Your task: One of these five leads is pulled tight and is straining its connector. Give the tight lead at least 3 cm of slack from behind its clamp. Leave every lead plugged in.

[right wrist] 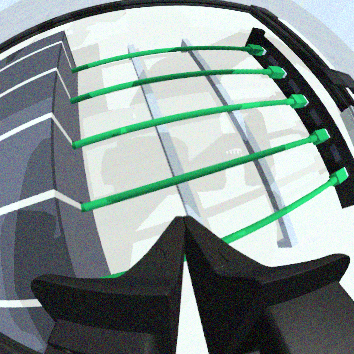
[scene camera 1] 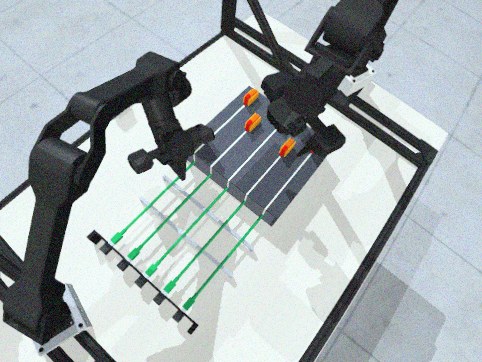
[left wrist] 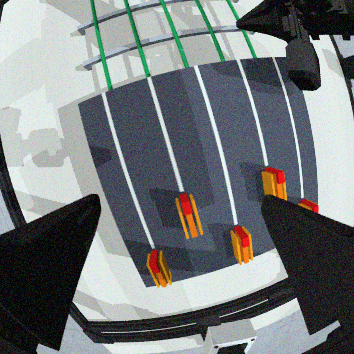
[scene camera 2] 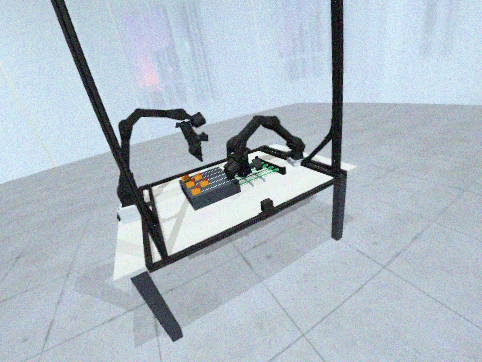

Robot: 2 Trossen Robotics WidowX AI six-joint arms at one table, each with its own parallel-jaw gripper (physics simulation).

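Places are measured from the left arm's base along level axes (x back, y right, z up), in millimetres.
Pixels of known places: left gripper, fingertip midpoint: (scene camera 1: 285,139) (left wrist: 184,203) (scene camera 2: 202,158); right gripper, fingertip midpoint: (right wrist: 182,222) (scene camera 1: 183,179) (left wrist: 237,25) (scene camera 2: 244,176); left arm's base at its link origin: (left wrist: 230,350) (scene camera 2: 129,203); right arm's base at its link origin: (scene camera 1: 52,318) (scene camera 2: 297,157).
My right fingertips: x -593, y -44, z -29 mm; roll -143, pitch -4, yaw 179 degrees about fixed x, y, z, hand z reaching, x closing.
Ahead of a thing's pixels: the offset from my right fingertips to its top centre. "spot": to the spot under its first point. Level surfaces: height alone.
Five green leads {spot: dz -21, dx +11, dy -86 mm} (scene camera 1: 207,210) (right wrist: 200,172) run from a black strip (scene camera 1: 93,236) (right wrist: 257,36) to a dark block {spot: dz +19, dx +222, dy -153 mm} (scene camera 1: 300,181) (left wrist: 165,150), their green connectors at the strip. White lines continue over the block to orange clamps with red parts, such as one clamp {dz +41, dx +261, dy +91 mm} (scene camera 1: 251,97) and another clamp {dz +42, dx +246, dy -69 mm} (left wrist: 189,215). All leads look nearly straight; I cannot tell which is tight. My left gripper (left wrist: 184,203) (scene camera 2: 201,159) is open and empty, high above the clamp end. My right gripper (scene camera 1: 183,176) (right wrist: 182,222) is shut, above the lead farthest left in scene camera 1, partly hiding it in its wrist view.
Two pale grey bars {spot: dz -26, dx -54, dy -120 mm} (scene camera 1: 190,237) (right wrist: 172,155) cross beneath the leads between block and strip. A black frame (scene camera 1: 380,127) (scene camera 2: 300,196) edges the white table {dz -48 mm} (scene camera 1: 350,200). The left arm covers part of the block's clamp end in scene camera 1.
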